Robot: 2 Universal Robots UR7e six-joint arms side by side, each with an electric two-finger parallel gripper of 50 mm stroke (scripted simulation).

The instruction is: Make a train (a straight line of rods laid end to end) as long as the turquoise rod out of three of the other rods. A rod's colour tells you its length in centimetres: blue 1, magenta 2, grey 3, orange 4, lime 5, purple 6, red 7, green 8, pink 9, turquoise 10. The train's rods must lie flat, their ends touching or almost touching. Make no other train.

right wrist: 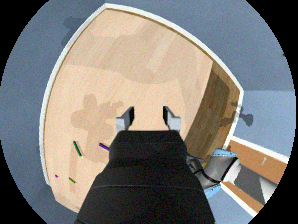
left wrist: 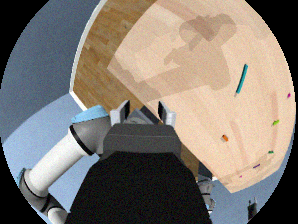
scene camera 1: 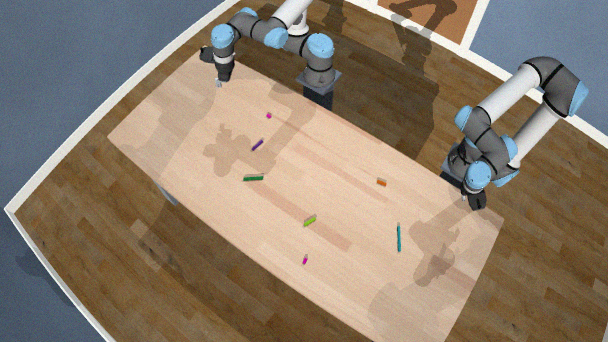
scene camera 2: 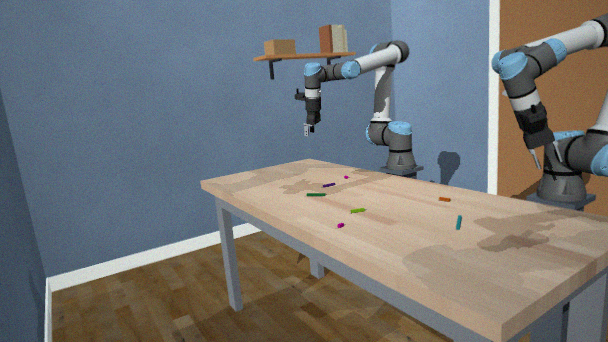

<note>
In view: the left gripper (scene camera 2: 549, 164) and the right gripper (right wrist: 148, 112).
The left gripper is seen too in the left wrist view (left wrist: 144, 106).
</note>
